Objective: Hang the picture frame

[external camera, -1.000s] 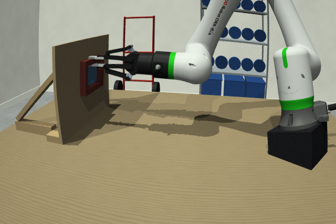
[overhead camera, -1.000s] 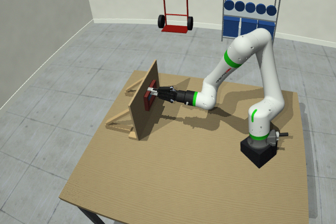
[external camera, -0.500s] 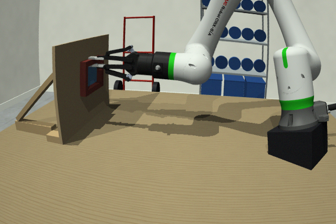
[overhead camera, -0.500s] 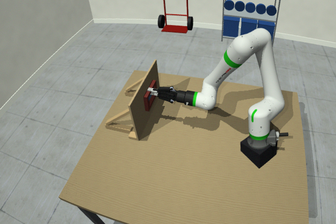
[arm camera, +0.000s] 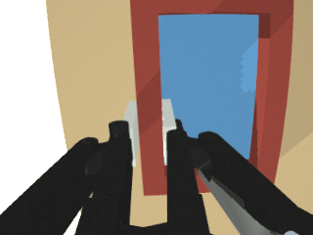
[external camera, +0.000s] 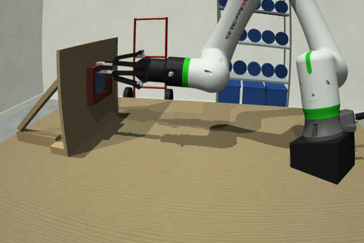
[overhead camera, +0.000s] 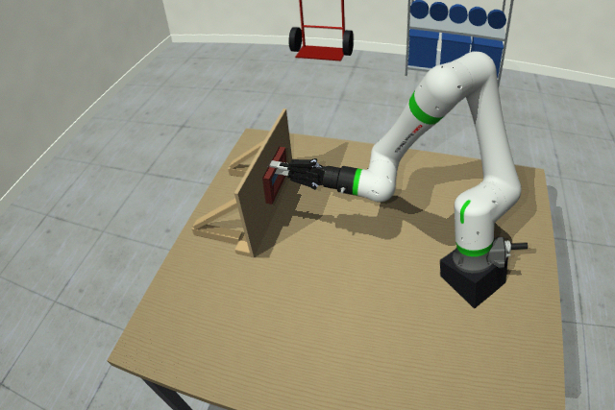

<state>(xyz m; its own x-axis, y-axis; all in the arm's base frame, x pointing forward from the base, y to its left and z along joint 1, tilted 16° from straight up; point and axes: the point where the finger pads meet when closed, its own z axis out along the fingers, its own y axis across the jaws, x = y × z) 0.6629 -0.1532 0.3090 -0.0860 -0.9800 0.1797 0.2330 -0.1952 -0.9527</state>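
Right now the picture frame is 3 cm ahead of my hand, 2 cm to the right of it and 5 cm below it. Round my hand: wooden board 5 cm ahead, 7 cm below.
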